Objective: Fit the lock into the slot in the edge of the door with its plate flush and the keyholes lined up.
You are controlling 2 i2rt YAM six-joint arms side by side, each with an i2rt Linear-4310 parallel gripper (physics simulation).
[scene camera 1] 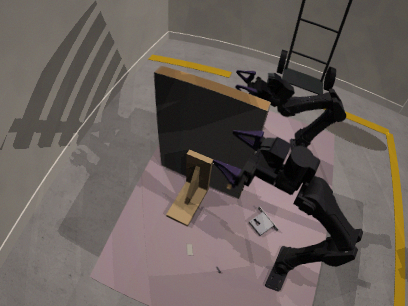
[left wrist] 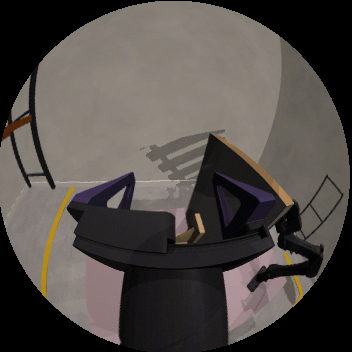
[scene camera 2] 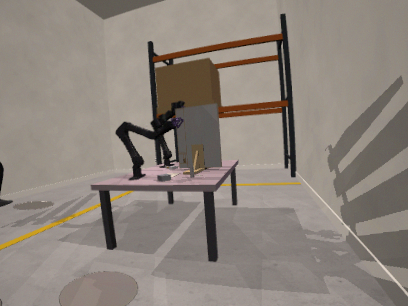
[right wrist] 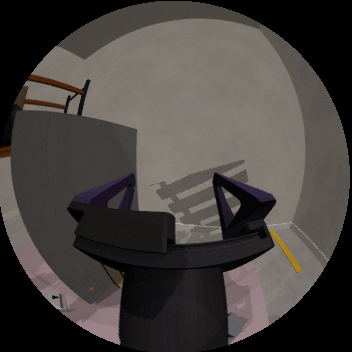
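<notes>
The door stands upright on the pink table. A small keyhole shows low on its face near one edge; the slot is not clear in any view. The lock lies flat on the table beside the door, its keyhole facing up. My left gripper is open and empty, raised near the door's dark face, above and away from the lock. My right gripper is open and empty, high on the door's other side.
A wooden bracket stands against the door. A pale plate and a small screw lie on the table. A grey block lies on the right arm's side. A hand truck stands behind.
</notes>
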